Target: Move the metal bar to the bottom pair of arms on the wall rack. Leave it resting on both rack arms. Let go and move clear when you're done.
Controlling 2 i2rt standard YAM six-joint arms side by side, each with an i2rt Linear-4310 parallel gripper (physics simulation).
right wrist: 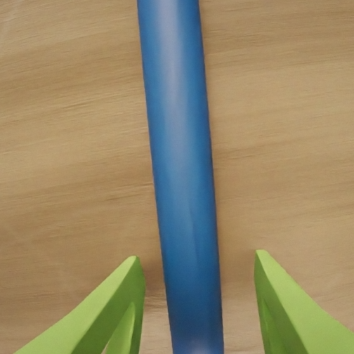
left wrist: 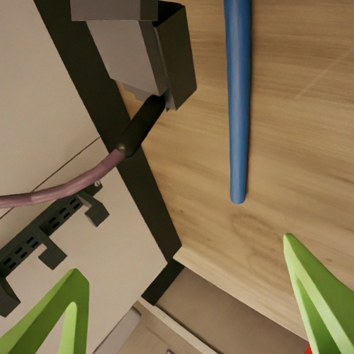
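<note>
The metal bar is a blue rod point(left wrist: 239, 100) point(right wrist: 182, 165); in the left wrist view it runs down from the top edge over the wooden table, with one rounded end showing. My right gripper point(right wrist: 196, 266) is open, its green fingers on either side of the bar with gaps to both. My left gripper point(left wrist: 176, 261) is open and empty, apart from the bar's end. The dark wall rack point(left wrist: 47, 225) with hooked arms is at the left of the left wrist view; no bar lies on the arms that show. Which pair is the bottom one I cannot tell.
A grey arm link point(left wrist: 127, 55) with a black connector and a pink cable point(left wrist: 75, 187) hangs at the upper left, partly between the view and the wall. A dark strip point(left wrist: 145, 205) runs along the edge of the wooden table point(left wrist: 300, 150). A red bit shows at the bottom right.
</note>
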